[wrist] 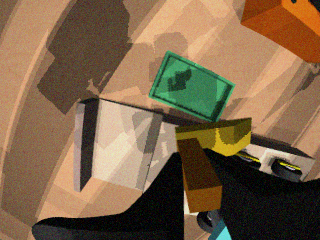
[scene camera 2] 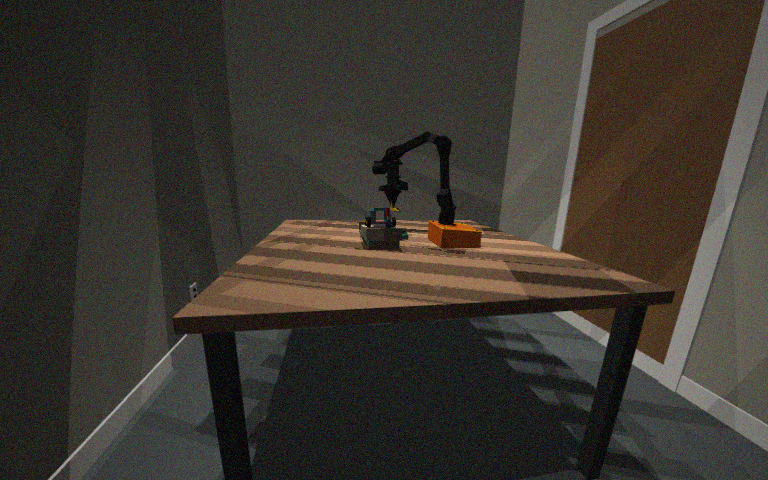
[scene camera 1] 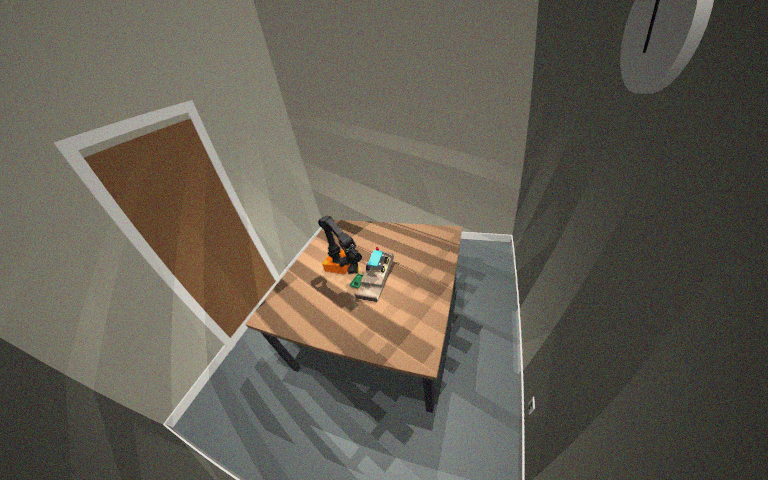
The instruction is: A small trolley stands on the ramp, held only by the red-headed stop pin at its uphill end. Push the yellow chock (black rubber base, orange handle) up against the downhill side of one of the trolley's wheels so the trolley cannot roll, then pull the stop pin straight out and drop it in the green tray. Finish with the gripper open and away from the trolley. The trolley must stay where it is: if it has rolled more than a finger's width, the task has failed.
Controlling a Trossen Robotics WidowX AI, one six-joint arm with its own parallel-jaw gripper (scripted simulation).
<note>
My gripper (wrist: 190, 156) carries a yellow chock (wrist: 202, 187). I also see a ramp (wrist: 166, 143) and a green tray (wrist: 179, 83).
</note>
